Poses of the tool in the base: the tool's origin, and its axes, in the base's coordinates. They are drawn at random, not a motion.
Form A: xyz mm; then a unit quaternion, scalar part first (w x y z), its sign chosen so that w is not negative.
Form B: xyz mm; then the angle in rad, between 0 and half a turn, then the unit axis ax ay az. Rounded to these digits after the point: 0 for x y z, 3 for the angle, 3 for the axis.
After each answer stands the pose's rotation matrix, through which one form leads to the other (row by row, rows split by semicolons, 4 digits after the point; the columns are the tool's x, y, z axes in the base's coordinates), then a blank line. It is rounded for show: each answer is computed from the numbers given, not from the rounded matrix.
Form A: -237, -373, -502, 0.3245, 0.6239, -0.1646, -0.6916
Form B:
-237, -373, -502, 2.481, 0.660, -0.174, -0.731
-0.0109 0.2435 -0.9698; -0.6543 -0.7352 -0.1772; -0.7562 0.6326 0.1673

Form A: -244, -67, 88, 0.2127, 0.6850, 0.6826, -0.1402
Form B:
-244, -67, 88, 2.713, 0.701, 0.699, -0.143
0.0289 0.9947 0.0983; 0.8755 0.0223 -0.4828; -0.4824 0.1000 -0.8702

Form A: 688, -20, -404, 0.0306, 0.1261, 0.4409, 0.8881
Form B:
688, -20, -404, 3.080, 0.126, 0.441, 0.889
-0.9663 0.0568 0.2510; 0.1656 -0.6093 0.7754; 0.1970 0.7909 0.5794

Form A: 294, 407, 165, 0.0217, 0.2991, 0.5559, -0.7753
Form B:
294, 407, 165, 3.098, 0.299, 0.556, -0.775
-0.8201 0.3662 -0.4396; 0.2989 -0.3810 -0.8749; -0.4879 -0.8490 0.2031

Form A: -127, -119, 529, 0.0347, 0.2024, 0.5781, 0.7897
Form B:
-127, -119, 529, 3.072, 0.203, 0.578, 0.790
-0.9157 0.1792 0.3598; 0.2888 -0.3292 0.8990; 0.2796 0.9271 0.2497

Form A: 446, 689, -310, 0.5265, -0.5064, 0.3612, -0.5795
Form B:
446, 689, -310, 2.033, -0.596, 0.425, -0.682
0.0674 0.2444 0.9673; -0.9761 -0.1846 0.1146; 0.2066 -0.9519 0.2261

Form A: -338, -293, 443, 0.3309, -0.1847, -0.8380, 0.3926
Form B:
-338, -293, 443, 2.467, -0.196, -0.888, 0.416
-0.7128 0.0497 -0.6996; 0.5694 0.6235 -0.5358; 0.4096 -0.7802 -0.4727

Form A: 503, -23, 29, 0.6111, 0.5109, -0.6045, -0.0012
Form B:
503, -23, 29, 1.827, 0.645, -0.764, -0.002
0.2691 -0.6163 -0.7401; -0.6192 0.4779 -0.6230; 0.7377 0.6259 -0.2530

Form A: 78, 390, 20, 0.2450, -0.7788, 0.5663, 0.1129
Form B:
78, 390, 20, 2.647, -0.803, 0.584, 0.116
0.3331 -0.9374 0.1016; -0.8268 -0.2386 0.5095; -0.4533 -0.2537 -0.8545

